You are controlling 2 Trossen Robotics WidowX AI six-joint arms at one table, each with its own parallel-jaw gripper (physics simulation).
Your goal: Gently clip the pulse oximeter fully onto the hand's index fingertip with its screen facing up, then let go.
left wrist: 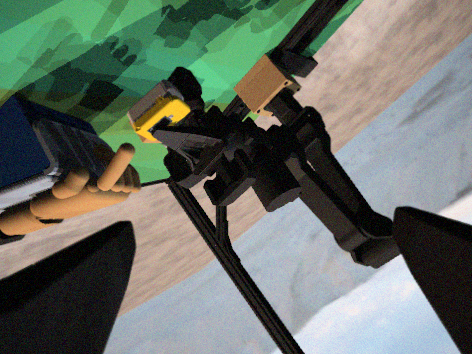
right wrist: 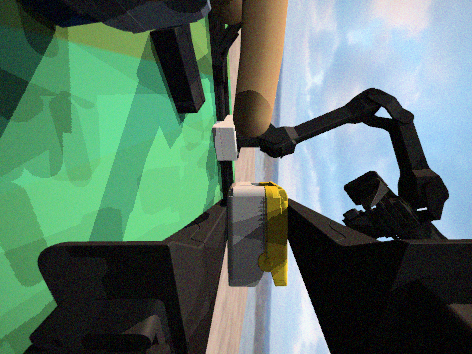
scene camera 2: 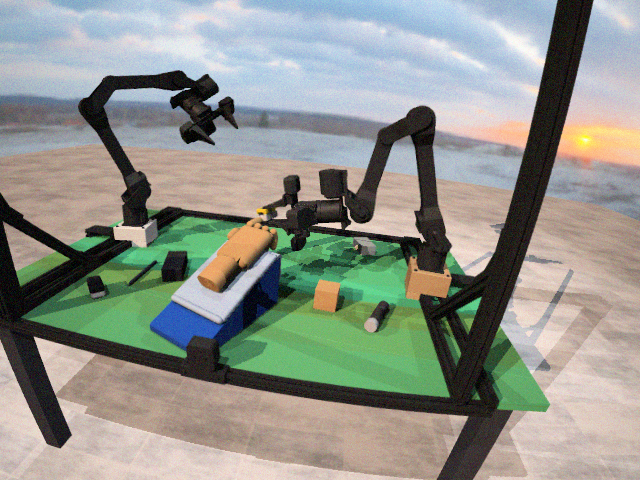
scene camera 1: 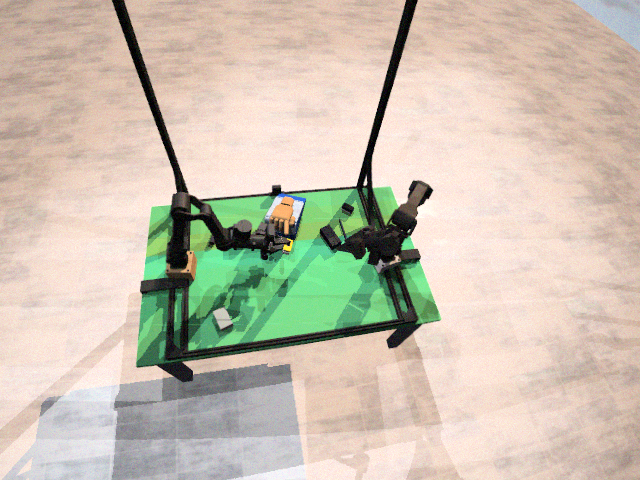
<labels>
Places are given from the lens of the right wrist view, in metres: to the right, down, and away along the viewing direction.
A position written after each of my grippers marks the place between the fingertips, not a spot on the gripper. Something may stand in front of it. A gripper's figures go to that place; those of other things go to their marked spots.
my left gripper (right wrist: 388,234): 0.23, 0.09, 0.27
my right gripper (right wrist: 255,205): 0.01, 0.02, 0.11
pulse oximeter (right wrist: 257,236): 0.01, 0.03, 0.10
black box (right wrist: 174,47): -0.08, -0.17, 0.24
The marked spots on the pulse oximeter and the black box are 0.26 m apart.
</labels>
